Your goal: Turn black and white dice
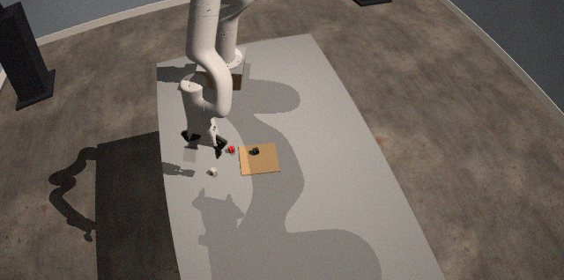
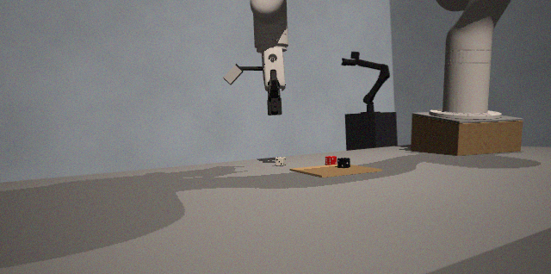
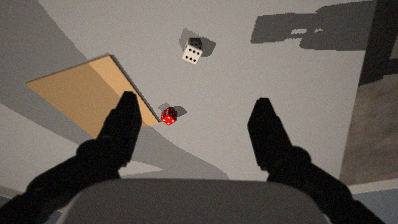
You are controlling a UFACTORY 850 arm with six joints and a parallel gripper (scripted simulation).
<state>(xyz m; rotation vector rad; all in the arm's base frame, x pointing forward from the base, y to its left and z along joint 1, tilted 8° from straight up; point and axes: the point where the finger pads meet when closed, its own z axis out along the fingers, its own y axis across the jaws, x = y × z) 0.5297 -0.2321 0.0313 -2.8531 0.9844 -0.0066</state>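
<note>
My gripper is now 120 mm above the white die, 10 mm to the right of it and 10 mm past it. Round my hand: tan mat (190 mm to the left, 130 mm below); then red die (120 mm below, 110 mm to the left, 80 mm behind); then black die (190 mm to the left, 120 mm below, 30 mm behind).
</note>
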